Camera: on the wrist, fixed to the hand. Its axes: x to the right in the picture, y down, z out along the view.
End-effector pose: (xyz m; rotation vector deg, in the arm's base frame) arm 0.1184 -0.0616 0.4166 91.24 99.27 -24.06
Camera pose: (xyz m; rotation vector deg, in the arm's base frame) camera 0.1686 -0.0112 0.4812 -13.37 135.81 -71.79
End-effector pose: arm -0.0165 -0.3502 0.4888 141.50 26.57 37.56
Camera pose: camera -0.0430 -0.3850 0.5744 77.72 108.05 -21.39
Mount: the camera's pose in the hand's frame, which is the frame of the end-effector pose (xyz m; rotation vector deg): -0.0071 0.0721 -0.0631 -0.47 -16.79 -92.40
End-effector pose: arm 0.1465 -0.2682 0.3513 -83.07 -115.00 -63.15
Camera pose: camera 0.2092 -0.3128 0.4089 -17.41 140.80 56.47
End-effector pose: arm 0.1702 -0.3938 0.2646 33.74 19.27 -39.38
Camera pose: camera 0.2076 -0.3071 0.2467 4.45 29.06 -130.95
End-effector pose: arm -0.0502 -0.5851 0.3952 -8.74 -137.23 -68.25
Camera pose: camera -0.0005 -0.5889 0.4773 -81.96 102.30 70.46
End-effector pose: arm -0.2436 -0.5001 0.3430 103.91 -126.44 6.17
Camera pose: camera -0.3017 -0.4636 0.4102 174.06 -15.69 -28.50
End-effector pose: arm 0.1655 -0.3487 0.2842 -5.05 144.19 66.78
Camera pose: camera 0.1383 -0.3492 0.3764 -83.05 76.46 21.55
